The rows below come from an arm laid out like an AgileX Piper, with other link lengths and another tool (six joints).
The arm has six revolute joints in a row. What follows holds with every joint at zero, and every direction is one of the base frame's.
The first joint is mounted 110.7 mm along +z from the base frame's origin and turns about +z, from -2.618 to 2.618 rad.
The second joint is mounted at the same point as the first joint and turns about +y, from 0 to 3.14 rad.
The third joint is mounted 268.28 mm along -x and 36.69 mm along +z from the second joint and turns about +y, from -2.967 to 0 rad.
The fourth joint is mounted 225.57 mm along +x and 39.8 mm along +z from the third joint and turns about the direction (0.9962, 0, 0.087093), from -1.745 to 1.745 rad.
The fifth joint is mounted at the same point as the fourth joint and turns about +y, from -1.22 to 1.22 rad.
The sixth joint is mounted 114.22 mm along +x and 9.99 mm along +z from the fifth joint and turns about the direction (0.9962, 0, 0.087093), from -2.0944 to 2.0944 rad.
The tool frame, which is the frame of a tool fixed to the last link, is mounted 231.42 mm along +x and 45 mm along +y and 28.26 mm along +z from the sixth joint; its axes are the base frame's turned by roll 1.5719, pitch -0.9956 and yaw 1.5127 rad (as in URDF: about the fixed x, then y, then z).
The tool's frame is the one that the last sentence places.
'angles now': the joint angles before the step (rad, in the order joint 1, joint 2, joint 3, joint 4, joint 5, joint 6). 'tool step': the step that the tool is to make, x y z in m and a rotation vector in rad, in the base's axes. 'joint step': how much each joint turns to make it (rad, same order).
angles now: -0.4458, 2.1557, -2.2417, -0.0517, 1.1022, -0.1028
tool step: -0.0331, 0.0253, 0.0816, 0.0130, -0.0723, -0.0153
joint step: 0.0008, -0.2043, 0.0419, 0.0275, 0.1037, 0.0246
